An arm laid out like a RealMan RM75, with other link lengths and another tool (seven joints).
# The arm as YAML. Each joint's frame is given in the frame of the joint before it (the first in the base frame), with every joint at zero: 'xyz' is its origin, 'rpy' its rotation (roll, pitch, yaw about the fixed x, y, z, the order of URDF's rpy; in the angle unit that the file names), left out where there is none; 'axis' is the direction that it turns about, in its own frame. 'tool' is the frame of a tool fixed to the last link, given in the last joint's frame.
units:
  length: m
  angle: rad
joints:
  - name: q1
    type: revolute
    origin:
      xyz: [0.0, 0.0, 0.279]
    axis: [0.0, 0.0, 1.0]
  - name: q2
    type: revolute
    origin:
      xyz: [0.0, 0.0, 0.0]
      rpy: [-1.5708, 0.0, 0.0]
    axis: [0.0, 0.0, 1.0]
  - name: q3
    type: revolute
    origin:
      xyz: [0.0, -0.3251, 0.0]
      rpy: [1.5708, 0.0, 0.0]
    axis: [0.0, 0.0, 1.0]
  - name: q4
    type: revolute
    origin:
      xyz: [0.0, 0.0, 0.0]
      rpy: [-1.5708, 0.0, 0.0]
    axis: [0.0, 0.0, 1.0]
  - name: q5
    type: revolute
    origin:
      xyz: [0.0, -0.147, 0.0]
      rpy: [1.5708, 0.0, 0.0]
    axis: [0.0, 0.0, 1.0]
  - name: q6
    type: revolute
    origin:
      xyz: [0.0, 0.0, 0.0]
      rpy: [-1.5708, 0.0, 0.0]
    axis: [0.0, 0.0, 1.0]
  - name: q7
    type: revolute
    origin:
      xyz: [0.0, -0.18, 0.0]
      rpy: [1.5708, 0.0, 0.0]
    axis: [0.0, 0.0, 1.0]
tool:
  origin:
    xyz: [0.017, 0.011, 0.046]
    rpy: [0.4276, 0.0, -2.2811]
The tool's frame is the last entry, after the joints.
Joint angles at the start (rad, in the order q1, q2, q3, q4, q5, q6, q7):
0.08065 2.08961 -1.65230 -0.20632 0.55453 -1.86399 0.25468
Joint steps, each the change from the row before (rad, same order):
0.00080 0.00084 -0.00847 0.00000 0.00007 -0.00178 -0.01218
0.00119 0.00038 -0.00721 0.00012 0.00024 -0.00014 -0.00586
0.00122 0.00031 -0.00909 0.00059 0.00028 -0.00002 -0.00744
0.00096 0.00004 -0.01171 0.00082 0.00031 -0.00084 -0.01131
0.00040 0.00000 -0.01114 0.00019 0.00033 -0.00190 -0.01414
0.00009 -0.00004 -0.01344 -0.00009 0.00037 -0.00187 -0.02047
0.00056 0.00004 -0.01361 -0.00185 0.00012 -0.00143 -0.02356
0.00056 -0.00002 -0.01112 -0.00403 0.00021 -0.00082 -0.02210
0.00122 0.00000 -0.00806 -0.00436 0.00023 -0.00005 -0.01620
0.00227 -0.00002 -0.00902 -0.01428 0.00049 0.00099 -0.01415
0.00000 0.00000 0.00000 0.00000 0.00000 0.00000 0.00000
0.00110 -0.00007 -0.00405 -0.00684 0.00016 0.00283 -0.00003
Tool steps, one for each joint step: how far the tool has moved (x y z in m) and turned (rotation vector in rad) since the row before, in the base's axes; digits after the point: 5 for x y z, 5 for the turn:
-0.00134 0.00075 -0.00169 -0.00346 -0.00971 -0.00111
-0.00103 0.00092 -0.00144 -0.00464 -0.00461 0.00113
-0.00110 0.00105 -0.00182 -0.00612 -0.00606 0.00068
-0.00134 0.00104 -0.00215 -0.00697 -0.00988 -0.00011
-0.00138 0.00069 -0.00186 -0.00476 -0.01239 -0.00120
-0.00149 0.00073 -0.00222 -0.00484 -0.01748 -0.00368
-0.00187 0.00100 -0.00217 -0.00362 -0.01945 -0.00338
-0.00190 0.00095 -0.00151 -0.00092 -0.01753 -0.00228
-0.00175 0.00105 -0.00100 -0.00008 -0.01232 -0.00008
-0.00385 0.00185 -0.00029 0.00291 -0.00816 0.01015
0.00000 0.00000 0.00000 0.00000 0.00000 0.00000
-0.00155 0.00111 -0.00034 -0.00183 0.00204 0.00674

